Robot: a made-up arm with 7 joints.
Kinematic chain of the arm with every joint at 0, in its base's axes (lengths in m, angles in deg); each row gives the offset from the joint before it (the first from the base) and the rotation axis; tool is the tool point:
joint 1: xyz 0 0 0.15 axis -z
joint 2: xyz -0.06 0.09 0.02 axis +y
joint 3: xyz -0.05 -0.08 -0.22 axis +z
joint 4: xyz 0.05 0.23 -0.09 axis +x
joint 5: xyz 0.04 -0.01 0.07 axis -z
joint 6: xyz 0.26 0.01 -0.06 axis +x
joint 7: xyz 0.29 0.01 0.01 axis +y
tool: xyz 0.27 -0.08 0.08
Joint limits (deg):
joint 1: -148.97..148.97
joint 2: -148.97..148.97
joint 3: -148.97..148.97
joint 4: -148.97..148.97
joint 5: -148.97..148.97
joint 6: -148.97..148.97
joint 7: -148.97..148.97
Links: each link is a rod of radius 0.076 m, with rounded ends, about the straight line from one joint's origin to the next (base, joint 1, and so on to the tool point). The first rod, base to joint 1, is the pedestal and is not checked.
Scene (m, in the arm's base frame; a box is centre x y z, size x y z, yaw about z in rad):
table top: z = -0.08
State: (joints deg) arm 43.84 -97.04 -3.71 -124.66 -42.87 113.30 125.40
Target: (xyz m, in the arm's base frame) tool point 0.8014 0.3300 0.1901
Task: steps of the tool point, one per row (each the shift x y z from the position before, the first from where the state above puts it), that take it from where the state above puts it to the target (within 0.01 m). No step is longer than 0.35 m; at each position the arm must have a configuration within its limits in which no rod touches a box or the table.
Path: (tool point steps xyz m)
1: 0.2251 0.1922 -0.0593
2: 0.1268 0.2859 -0.0884
3: -0.0119 0.3261 -0.1114

